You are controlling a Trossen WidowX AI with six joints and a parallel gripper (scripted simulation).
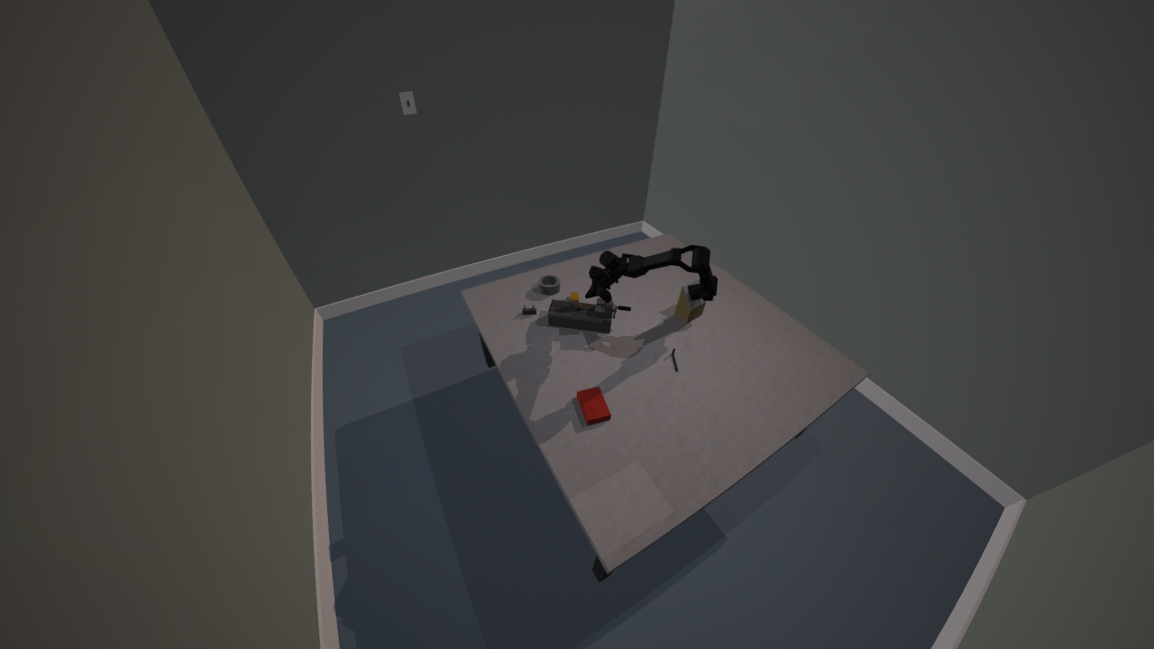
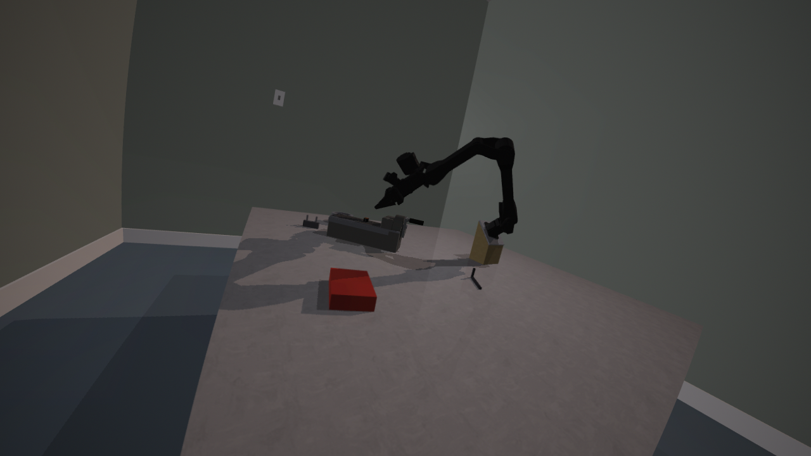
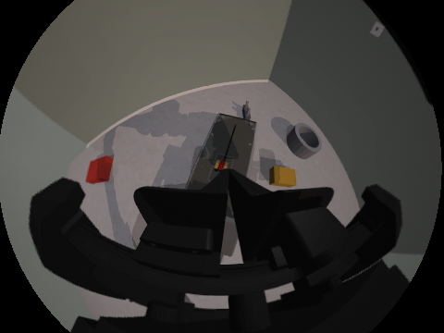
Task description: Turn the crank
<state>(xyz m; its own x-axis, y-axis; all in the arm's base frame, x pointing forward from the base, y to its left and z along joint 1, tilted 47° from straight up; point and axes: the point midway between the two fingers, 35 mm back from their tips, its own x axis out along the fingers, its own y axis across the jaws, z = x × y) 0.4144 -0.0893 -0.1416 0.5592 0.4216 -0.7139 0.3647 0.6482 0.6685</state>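
Right now my gripper tip is 20 mm short of the red pointer and 50 mm above it. Also, from my gripper tip: dark clip 190 mm ahead, 150 mm to the right, 110 mm below; then black crank handle 110 mm behind, 120 mm to the left, 10 mm below; then yellow block 30 mm behind, 140 mm to the right, 120 mm below.
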